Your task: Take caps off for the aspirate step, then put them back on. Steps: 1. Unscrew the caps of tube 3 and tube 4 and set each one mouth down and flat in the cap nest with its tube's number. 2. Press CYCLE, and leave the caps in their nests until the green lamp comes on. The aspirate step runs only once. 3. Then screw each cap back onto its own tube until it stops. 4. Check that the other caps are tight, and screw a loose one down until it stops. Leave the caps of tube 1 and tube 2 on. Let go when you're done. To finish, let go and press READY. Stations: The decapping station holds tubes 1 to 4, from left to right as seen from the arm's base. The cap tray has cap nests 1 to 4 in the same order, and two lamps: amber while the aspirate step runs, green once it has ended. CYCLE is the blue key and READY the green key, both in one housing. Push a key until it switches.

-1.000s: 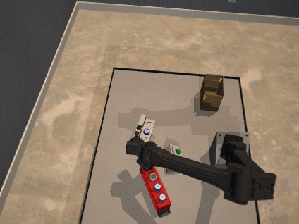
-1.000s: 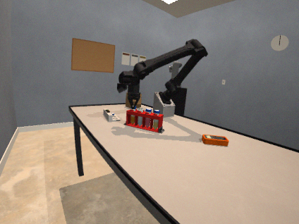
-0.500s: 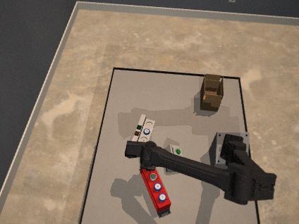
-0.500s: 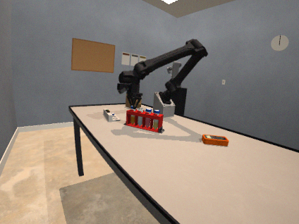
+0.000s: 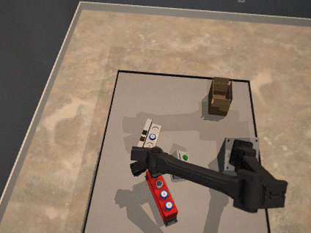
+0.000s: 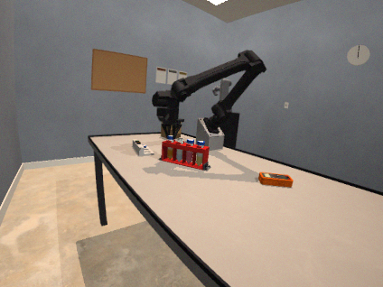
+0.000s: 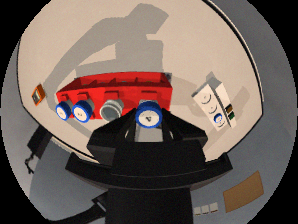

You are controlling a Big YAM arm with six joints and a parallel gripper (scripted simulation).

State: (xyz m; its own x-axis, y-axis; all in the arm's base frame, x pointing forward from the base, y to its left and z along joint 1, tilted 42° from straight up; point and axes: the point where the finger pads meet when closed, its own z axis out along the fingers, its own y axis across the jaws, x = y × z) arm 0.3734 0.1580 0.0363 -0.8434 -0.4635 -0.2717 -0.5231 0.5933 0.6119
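Right now my hand is right at the blue tube cap. Round my hand: green key 140 mm behind, 130 mm to the right, 50 mm below; key housing 120 mm behind, 100 mm to the right, 70 mm below; blue key 150 mm behind, 80 mm to the right, 50 mm below.
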